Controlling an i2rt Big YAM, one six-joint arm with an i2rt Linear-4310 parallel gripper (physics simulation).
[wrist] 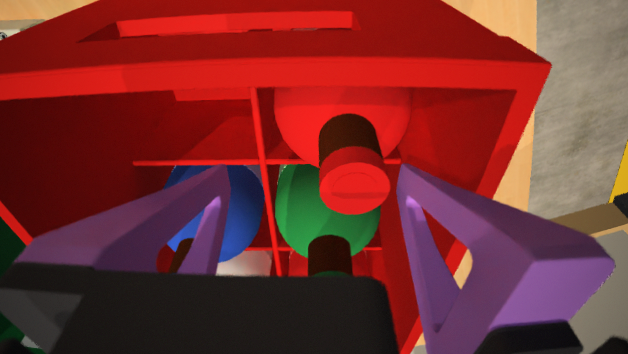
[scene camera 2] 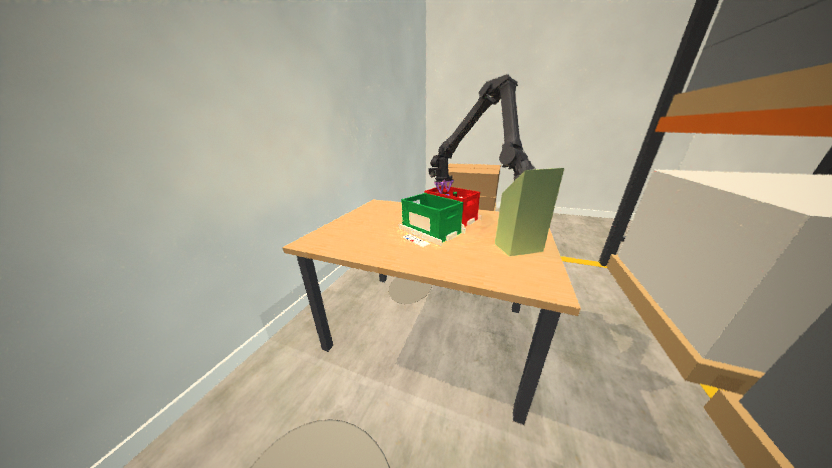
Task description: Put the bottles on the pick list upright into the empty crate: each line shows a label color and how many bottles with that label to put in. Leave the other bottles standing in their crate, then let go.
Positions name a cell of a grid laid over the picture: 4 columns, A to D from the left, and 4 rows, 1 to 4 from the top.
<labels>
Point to a red bottle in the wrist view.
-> C2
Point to a white bottle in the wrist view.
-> B3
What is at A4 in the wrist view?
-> My gripper.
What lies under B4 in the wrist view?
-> A red bottle.
</labels>
